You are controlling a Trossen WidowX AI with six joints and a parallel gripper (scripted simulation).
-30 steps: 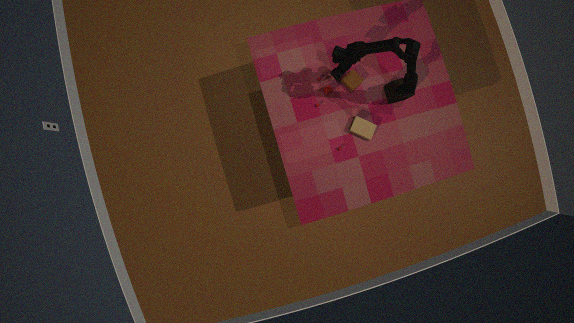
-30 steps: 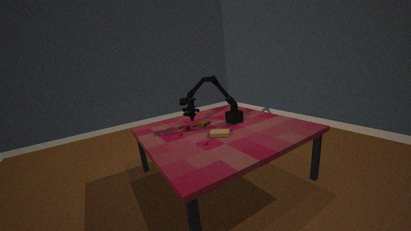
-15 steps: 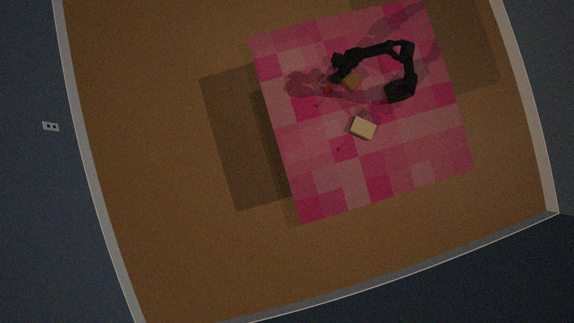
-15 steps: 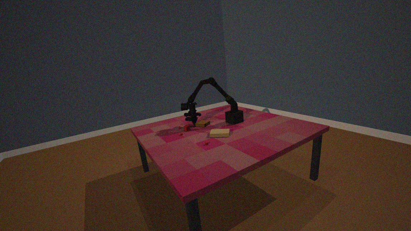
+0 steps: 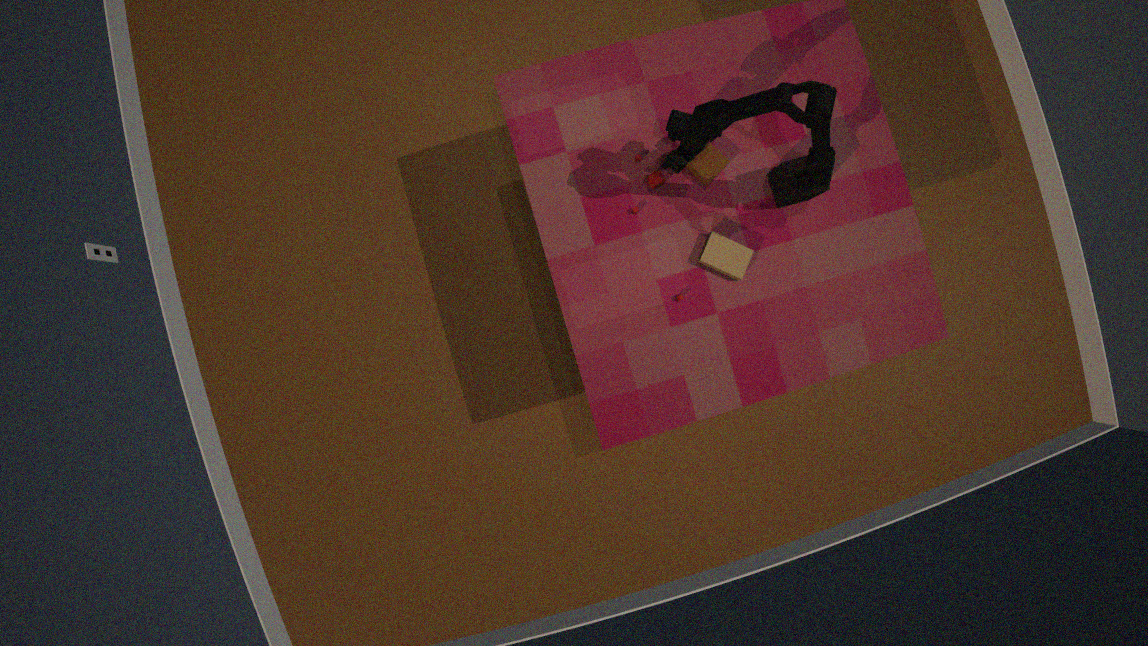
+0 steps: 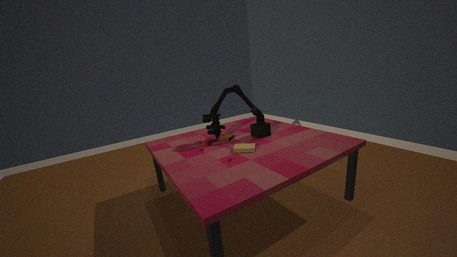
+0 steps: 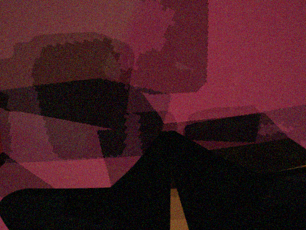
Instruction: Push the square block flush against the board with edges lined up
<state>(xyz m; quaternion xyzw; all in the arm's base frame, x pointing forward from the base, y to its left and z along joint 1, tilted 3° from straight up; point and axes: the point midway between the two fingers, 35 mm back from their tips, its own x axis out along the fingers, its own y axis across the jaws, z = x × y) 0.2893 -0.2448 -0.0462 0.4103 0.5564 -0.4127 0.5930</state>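
The darker tan square block lies 6 cm behind my gripper tip, 5 cm to the left of it and 1 cm above it. Round my gripper tip: board: 2 cm ahead, 35 cm to the left, 1 cm above; red cube: 12 cm ahead, 3 cm to the left, 1 cm above.
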